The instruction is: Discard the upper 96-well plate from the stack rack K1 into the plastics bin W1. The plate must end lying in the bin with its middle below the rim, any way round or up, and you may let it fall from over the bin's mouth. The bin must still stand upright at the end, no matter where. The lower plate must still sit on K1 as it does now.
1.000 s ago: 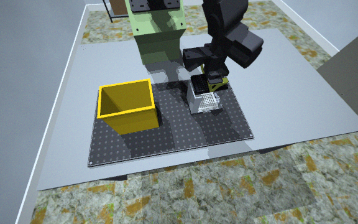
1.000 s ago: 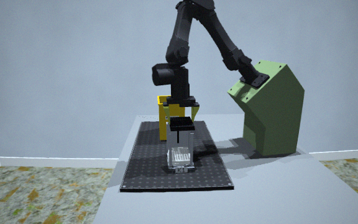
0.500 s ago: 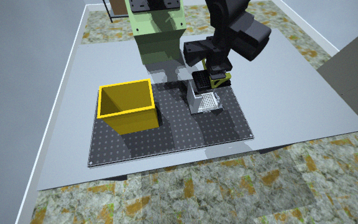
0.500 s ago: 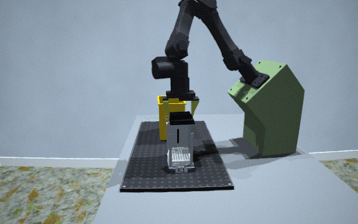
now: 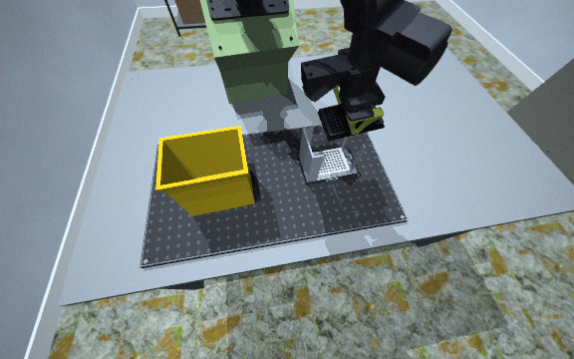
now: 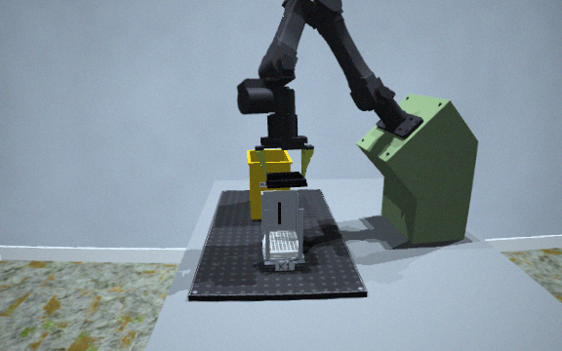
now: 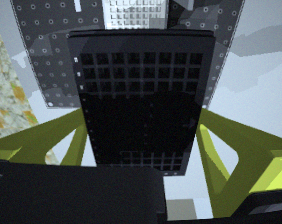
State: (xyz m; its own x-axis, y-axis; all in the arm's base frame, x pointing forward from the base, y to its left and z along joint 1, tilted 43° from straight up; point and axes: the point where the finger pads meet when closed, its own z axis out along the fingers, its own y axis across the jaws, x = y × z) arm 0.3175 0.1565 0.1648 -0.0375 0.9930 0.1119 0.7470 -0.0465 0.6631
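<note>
Now: the yellow plastics bin W1 330 mm to the right of my hand, 120 mm below it and 10 mm ahead of it. The rest, counted from my hand: black 96-well plate right at my hand; white 96-well plate 180 mm below, 20 mm to the right.
</note>
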